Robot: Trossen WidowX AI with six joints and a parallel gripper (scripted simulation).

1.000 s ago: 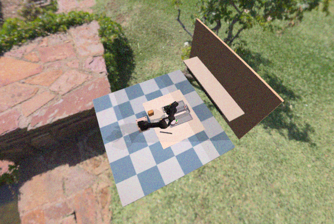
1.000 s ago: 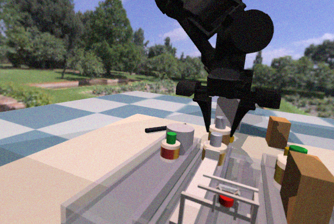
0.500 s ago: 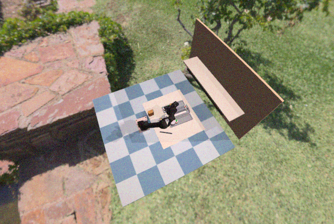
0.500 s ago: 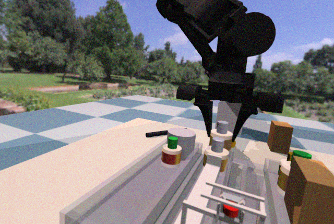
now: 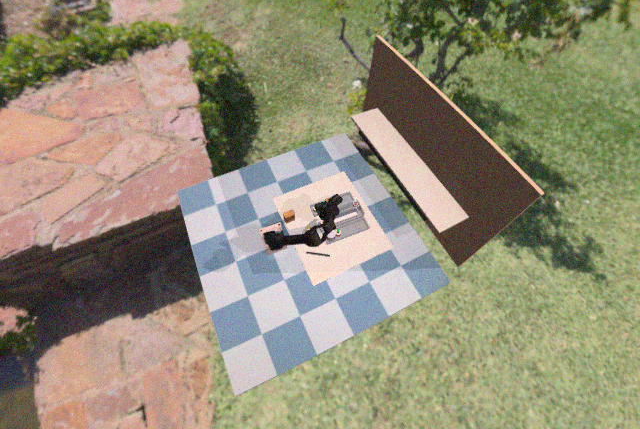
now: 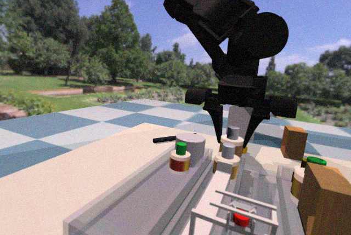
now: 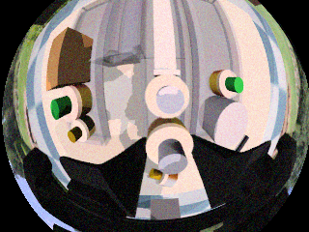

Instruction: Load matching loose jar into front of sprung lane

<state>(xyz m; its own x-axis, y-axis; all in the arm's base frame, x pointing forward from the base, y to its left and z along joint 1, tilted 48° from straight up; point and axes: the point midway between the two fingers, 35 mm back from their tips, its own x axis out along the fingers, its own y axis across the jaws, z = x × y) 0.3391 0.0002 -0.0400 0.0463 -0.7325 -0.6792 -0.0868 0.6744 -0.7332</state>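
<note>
My gripper tip is now 2 cm short of the grey cylinder, 8 cm to the left of it and 2 cm above it. From my gripper tip the other things lie so: black rod 9 cm behind, 16 cm to the right, 5 cm below.
</note>
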